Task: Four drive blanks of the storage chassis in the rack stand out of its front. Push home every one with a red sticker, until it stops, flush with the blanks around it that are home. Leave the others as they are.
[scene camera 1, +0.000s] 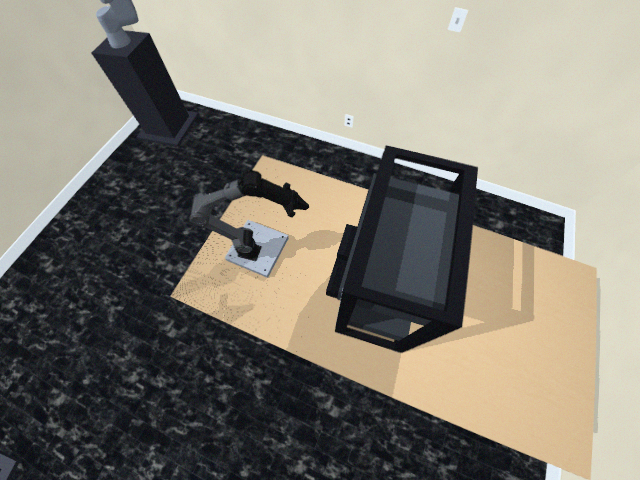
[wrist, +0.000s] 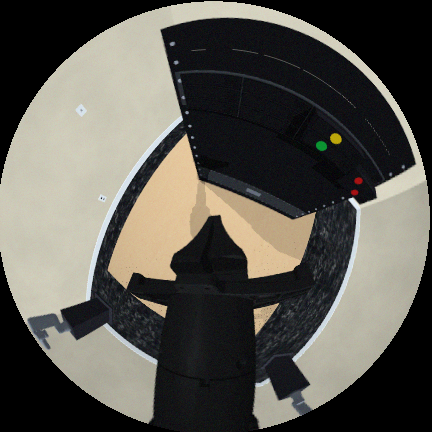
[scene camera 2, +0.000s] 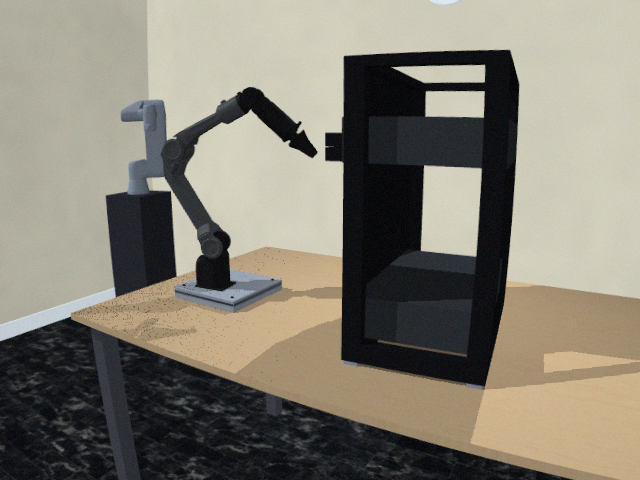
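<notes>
The storage chassis (scene camera 1: 408, 232) (scene camera 2: 426, 142) (wrist: 210, 92) sits high in the black rack (scene camera 1: 381, 178) (scene camera 2: 353, 217) (wrist: 225, 35). In the wrist view, one standing-out blank has a yellow sticker (wrist: 335, 138) and one beside it a green sticker (wrist: 321, 146). Farther right, an upper red sticker (wrist: 358, 180) and a lower red sticker (wrist: 354, 192) mark two more standing-out blanks at the chassis's right end. In scene camera 2, an upper blank (scene camera 2: 333, 138) and a lower blank (scene camera 2: 333, 154) stand out side-on. My gripper (scene camera 1: 306, 206) (scene camera 2: 314, 154) (wrist: 215, 221) is shut and empty, in front of the rack, apart from the blanks.
A dark lower unit (scene camera 2: 418, 322) sits at the rack's bottom. The rack stands on the wooden table (scene camera 1: 506, 382) (scene camera 2: 289, 356) (wrist: 145, 225). The arm's base plate (scene camera 1: 273, 240) (scene camera 2: 258, 285) is on the table before the rack. A grey arm on a dark pedestal (scene camera 1: 147, 87) (scene camera 2: 139, 237) stands behind.
</notes>
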